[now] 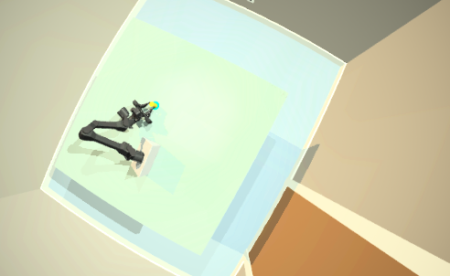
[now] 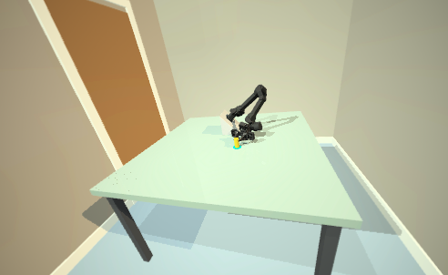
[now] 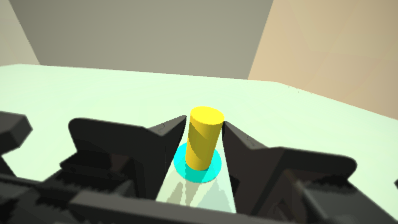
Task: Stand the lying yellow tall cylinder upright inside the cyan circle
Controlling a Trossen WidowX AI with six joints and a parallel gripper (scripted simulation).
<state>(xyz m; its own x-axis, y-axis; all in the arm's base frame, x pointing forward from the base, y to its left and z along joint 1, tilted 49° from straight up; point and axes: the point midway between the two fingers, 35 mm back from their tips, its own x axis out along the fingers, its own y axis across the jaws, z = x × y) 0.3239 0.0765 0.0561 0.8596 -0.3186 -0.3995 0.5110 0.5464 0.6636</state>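
The yellow tall cylinder lies 20 mm below my gripper tip. Round my gripper tip: cyan circle (50 mm below).
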